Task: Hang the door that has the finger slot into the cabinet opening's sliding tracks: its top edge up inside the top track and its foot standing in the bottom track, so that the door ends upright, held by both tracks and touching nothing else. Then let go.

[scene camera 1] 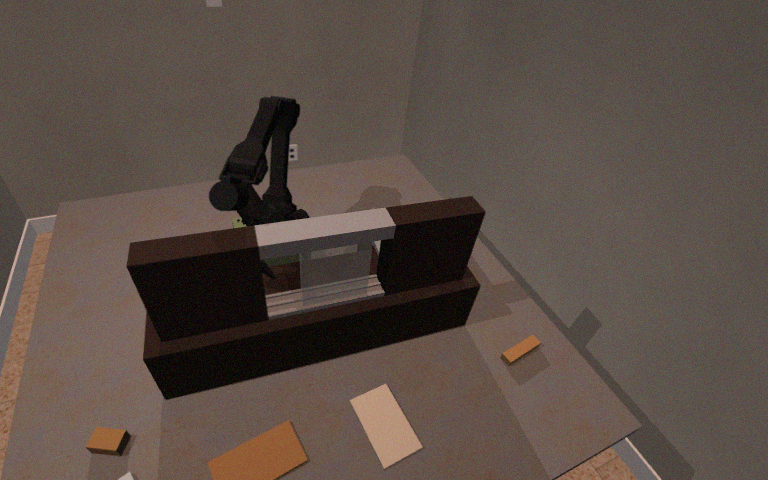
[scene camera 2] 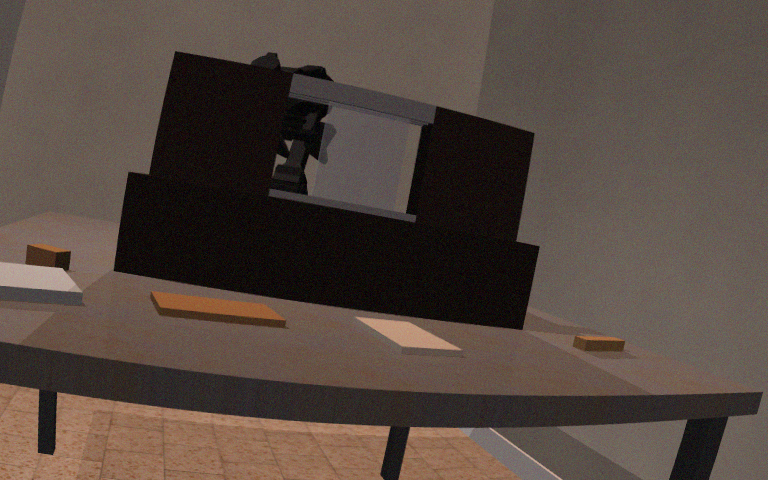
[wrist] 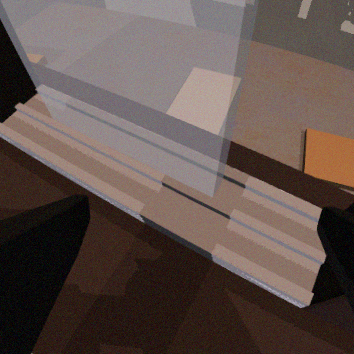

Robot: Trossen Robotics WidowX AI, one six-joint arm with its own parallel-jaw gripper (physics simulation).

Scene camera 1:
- my gripper
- dark brown cabinet: touched by my gripper
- cream panel: on the table
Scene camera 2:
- my gripper
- dark brown cabinet
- cream panel
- grey slab: on the table
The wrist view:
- my gripper
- dark brown cabinet
